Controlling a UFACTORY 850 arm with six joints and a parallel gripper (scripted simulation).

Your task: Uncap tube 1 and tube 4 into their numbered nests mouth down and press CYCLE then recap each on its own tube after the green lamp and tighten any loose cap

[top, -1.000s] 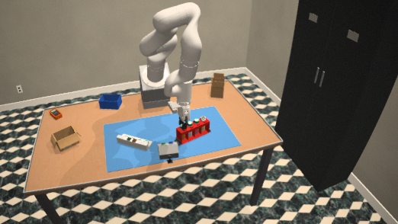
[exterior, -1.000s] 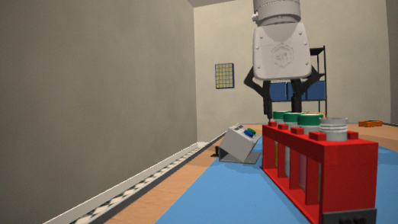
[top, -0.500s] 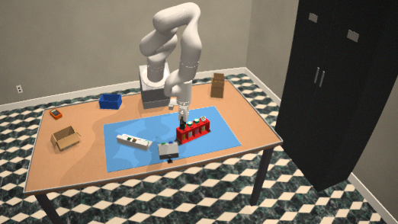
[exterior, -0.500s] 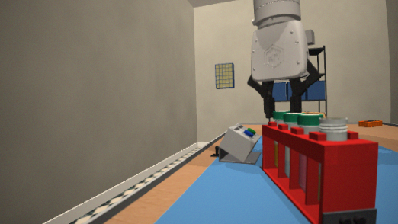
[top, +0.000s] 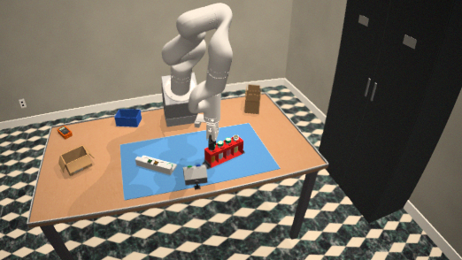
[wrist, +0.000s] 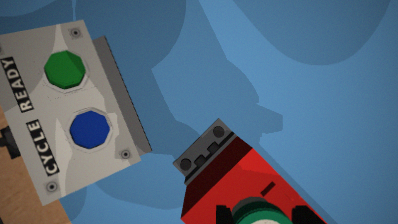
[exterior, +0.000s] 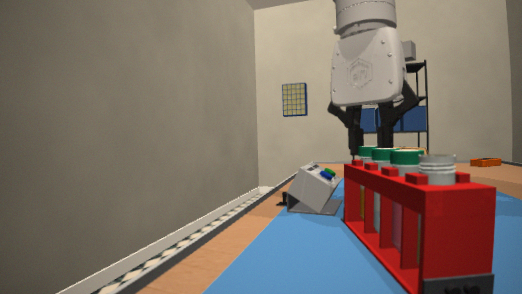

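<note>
The tube cap lies 1 cm below my hand. Round my hand: green ready key: 13 cm to the right, 8 cm ahead, 6 cm below; key housing: 11 cm to the right, 10 cm ahead, 8 cm below; blue cycle key: 9 cm to the right, 8 cm ahead, 6 cm below.
</note>
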